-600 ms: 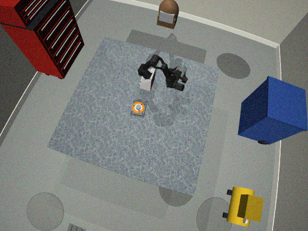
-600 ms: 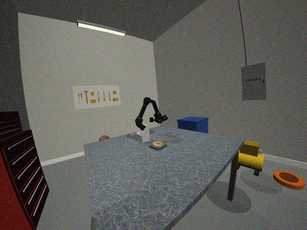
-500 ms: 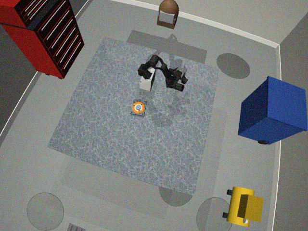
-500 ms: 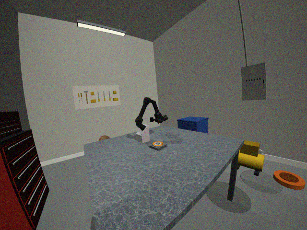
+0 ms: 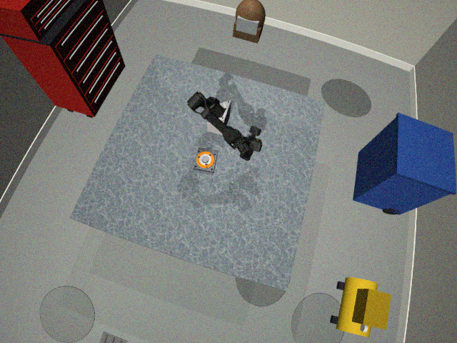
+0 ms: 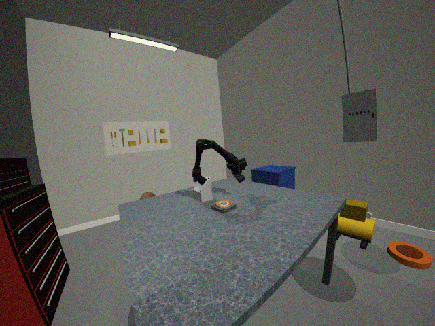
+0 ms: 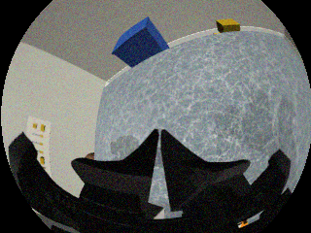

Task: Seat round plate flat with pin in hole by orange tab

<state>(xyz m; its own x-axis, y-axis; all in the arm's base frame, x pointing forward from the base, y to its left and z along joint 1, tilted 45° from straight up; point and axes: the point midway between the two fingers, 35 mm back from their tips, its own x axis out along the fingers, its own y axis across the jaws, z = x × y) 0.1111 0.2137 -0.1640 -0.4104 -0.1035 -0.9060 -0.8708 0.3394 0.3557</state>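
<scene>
My gripper tip is 260 mm to the left of the grey square base, 170 mm short of it and 130 mm above it.
</scene>
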